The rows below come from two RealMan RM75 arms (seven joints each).
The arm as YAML. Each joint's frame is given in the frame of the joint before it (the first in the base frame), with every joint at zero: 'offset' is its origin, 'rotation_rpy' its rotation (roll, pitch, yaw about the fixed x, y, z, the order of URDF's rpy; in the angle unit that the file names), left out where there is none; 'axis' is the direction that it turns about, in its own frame. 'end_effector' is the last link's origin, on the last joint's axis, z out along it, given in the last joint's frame.
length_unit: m
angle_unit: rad
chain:
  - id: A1
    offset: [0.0, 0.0, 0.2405]
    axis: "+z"
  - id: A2
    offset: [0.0, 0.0, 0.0]
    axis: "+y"
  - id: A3
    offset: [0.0, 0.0, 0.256]
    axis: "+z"
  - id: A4
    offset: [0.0, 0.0, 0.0]
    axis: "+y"
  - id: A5
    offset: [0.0, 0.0, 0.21]
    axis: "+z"
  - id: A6
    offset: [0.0, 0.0, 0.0]
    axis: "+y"
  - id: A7
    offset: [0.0, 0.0, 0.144]
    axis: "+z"
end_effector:
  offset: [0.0, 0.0, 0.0]
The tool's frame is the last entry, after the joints.
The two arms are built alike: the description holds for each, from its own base.
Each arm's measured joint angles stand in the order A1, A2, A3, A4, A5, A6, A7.
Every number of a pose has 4 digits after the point. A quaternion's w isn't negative.
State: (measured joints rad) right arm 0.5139 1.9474 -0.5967 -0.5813 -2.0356 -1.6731 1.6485; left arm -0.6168 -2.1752 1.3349 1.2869 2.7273 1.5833 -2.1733
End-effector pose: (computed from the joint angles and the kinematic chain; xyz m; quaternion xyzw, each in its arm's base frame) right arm 0.2923 0.3212 0.0477 -0.8944 0.3558 0.2541 0.0941; left arm -0.1880 0.3441 -0.0251 -0.9514 -0.1741 0.2286 0.1107
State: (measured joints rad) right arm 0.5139 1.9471 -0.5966 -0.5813 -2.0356 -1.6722 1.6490; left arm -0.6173 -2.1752 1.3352 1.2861 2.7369 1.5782 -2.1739
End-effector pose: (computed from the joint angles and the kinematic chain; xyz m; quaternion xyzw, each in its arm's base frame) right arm 0.2925 0.3213 0.0478 -0.8943 0.3561 0.2540 0.0946; left arm -0.1889 0.3451 -0.0245 -0.9502 -0.1735 0.2319 0.1147
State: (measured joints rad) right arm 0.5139 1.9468 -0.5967 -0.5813 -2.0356 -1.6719 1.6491; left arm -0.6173 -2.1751 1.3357 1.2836 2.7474 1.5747 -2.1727
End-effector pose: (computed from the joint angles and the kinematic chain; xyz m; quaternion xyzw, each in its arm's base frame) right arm 0.2925 0.3214 0.0479 -0.8943 0.3562 0.2538 0.0948; left arm -0.1905 0.3457 -0.0241 -0.9489 -0.1728 0.2365 0.1172
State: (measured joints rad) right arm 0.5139 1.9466 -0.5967 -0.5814 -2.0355 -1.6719 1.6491; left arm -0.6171 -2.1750 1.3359 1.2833 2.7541 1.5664 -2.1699
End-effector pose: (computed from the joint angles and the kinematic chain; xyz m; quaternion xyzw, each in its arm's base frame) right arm 0.2925 0.3214 0.0480 -0.8943 0.3561 0.2538 0.0949; left arm -0.1912 0.3470 -0.0236 -0.9484 -0.1704 0.2381 0.1217
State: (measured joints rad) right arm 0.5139 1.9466 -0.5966 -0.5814 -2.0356 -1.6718 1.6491; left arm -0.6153 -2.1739 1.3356 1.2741 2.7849 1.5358 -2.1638
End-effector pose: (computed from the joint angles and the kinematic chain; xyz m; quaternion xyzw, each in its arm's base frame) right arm 0.2926 0.3214 0.0480 -0.8943 0.3561 0.2538 0.0950; left arm -0.1964 0.3511 -0.0219 -0.9445 -0.1663 0.2480 0.1372
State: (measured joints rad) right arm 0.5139 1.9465 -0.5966 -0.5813 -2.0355 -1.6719 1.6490; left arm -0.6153 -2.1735 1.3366 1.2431 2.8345 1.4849 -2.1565
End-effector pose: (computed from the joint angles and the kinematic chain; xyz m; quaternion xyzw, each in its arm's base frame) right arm 0.2926 0.3214 0.0481 -0.8943 0.3561 0.2538 0.0950; left arm -0.2065 0.3566 -0.0215 -0.9373 -0.1621 0.2661 0.1562
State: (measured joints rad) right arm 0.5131 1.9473 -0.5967 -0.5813 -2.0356 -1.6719 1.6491; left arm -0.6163 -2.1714 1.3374 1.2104 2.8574 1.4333 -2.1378
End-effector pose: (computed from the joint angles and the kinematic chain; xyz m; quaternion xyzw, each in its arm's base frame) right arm 0.2927 0.3211 0.0477 -0.8941 0.3566 0.2539 0.0947; left arm -0.2139 0.3616 -0.0227 -0.9344 -0.1525 0.2744 0.1687
